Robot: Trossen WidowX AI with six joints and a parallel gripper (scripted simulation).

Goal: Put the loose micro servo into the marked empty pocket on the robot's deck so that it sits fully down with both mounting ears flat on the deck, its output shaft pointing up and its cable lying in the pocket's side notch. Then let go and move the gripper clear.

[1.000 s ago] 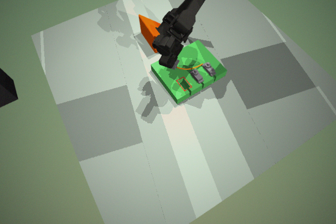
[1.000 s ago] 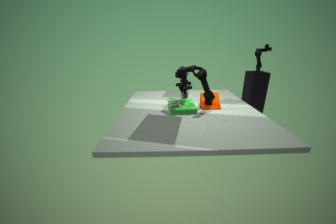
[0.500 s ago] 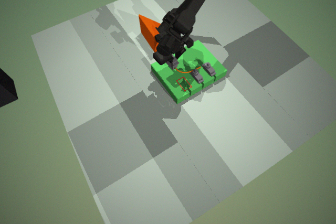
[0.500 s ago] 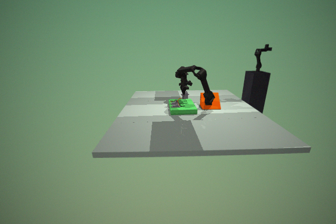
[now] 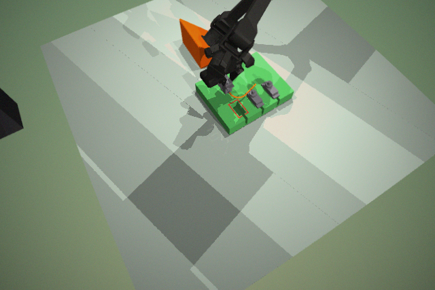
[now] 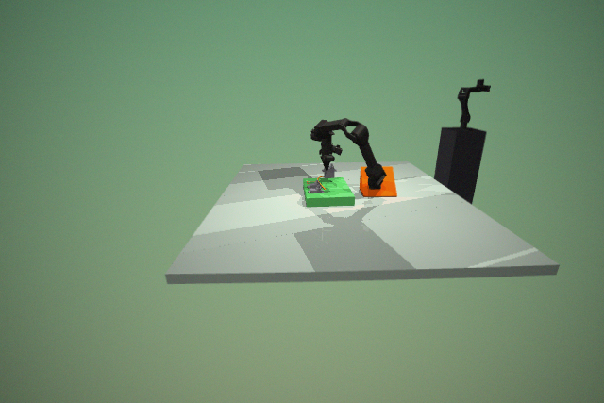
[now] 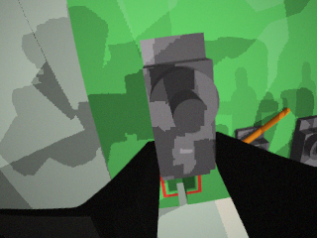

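My gripper tip is 40 mm past the green deck, 70 mm to the right of it and 100 mm above it.
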